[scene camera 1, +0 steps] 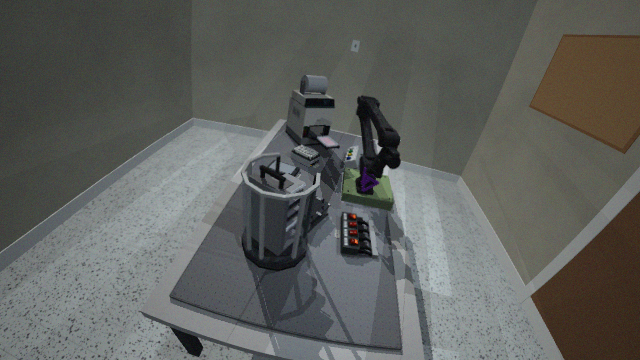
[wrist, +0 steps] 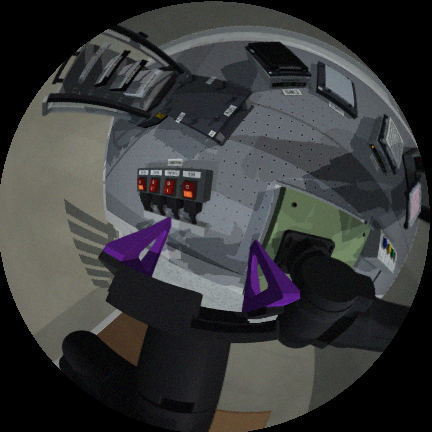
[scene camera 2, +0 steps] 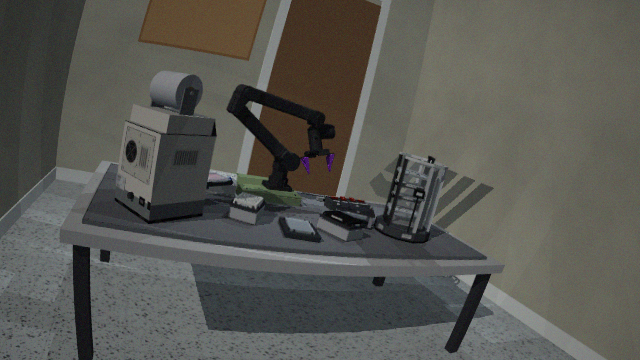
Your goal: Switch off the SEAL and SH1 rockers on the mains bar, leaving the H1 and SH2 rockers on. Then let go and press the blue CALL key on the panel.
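Seen in the pictures: gripper, between the fingertips: (scene camera 1: 362, 187) (wrist: 211, 232) (scene camera 2: 319, 172); arm's base, origin of its link: (wrist: 303, 253) (scene camera 2: 276, 187).
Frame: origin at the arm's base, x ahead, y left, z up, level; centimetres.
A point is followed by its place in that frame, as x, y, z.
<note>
The mains bar (scene camera 1: 347, 251) {10.2, 43.4, -2.3} (scene camera 2: 348, 204) (wrist: 204, 185) {9.1, 22.4, -0.3} lies on the table beside the green base. In the wrist view its end rockers, H1 (wrist: 189, 190) {7.9, 24.8, 1.0} and SH2 (wrist: 142, 185) {7.8, 39.4, 0.8}, glow orange. The middle rockers, SEAL (wrist: 169, 187) {8.0, 29.9, 1.0} and SH1 (wrist: 154, 185) {8.1, 34.5, 1.0}, are dark red and unlit. The labels are blurred. The white panel (scene camera 1: 356, 155) {2.8, -27.8, 4.0} (wrist: 383, 256) stands on the far side of the base, with the blue CALL key (scene camera 1: 349, 158) {7.2, -24.3, 2.8} (wrist: 385, 243) beside yellow and green keys. My gripper (scene camera 1: 369, 181) {5.4, 16.4, 10.4} (scene camera 2: 319, 172) {5.4, 16.4, 10.4} (wrist: 211, 232) {5.4, 16.4, 10.4} is open and empty, in the air above the table, apart from bar and panel.
A tall round rack (scene camera 1: 247, 220) {46.7, 52.3, 14.5} (scene camera 2: 400, 186) {42.2, 32.9, 16.8} stands across from the bar. The green base (scene camera 1: 367, 200) {-1.4, 8.7, -1.6} (scene camera 2: 260, 197) (wrist: 345, 220) {8.7, -8.0, -0.4} carries the arm. A large machine (scene camera 1: 300, 120) {40.9, -46.1, 12.9} (scene camera 2: 182, 175) {45.2, -52.5, 10.7} with a roll stands at the far end. A black-topped box (scene camera 2: 340, 230) (wrist: 280, 60) and a flat tray (scene camera 2: 300, 227) {47.2, -9.2, -1.4} (wrist: 337, 87) lie along the opposite side.
</note>
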